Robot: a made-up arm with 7 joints. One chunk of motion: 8 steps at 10 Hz.
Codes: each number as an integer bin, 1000 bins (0 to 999) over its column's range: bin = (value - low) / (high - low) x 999, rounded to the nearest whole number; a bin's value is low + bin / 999 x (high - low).
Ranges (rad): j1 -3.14..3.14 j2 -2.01..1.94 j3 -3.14..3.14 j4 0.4..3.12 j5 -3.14..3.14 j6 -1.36..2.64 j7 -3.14..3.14
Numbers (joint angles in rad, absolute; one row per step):
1: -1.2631 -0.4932 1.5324 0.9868 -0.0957 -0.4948 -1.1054
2: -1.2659 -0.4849 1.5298 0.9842 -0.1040 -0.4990 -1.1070
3: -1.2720 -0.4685 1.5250 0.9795 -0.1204 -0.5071 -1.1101
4: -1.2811 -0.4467 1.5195 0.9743 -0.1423 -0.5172 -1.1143
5: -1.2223 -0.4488 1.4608 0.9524 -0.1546 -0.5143 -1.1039
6: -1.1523 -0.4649 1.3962 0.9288 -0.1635 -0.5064 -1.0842
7: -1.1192 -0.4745 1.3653 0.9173 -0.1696 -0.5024 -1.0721
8: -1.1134 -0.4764 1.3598 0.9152 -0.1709 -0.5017 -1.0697
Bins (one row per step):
1: 299 384 743 216 484 216 324
2: 298 386 743 215 483 215 323
3: 297 390 742 213 480 213 323
4: 296 395 741 211 477 210 322
5: 305 395 732 203 475 211 324
6: 316 391 722 194 473 213 327
7: 321 388 717 190 473 214 329
8: 322 388 716 189 472 214 329

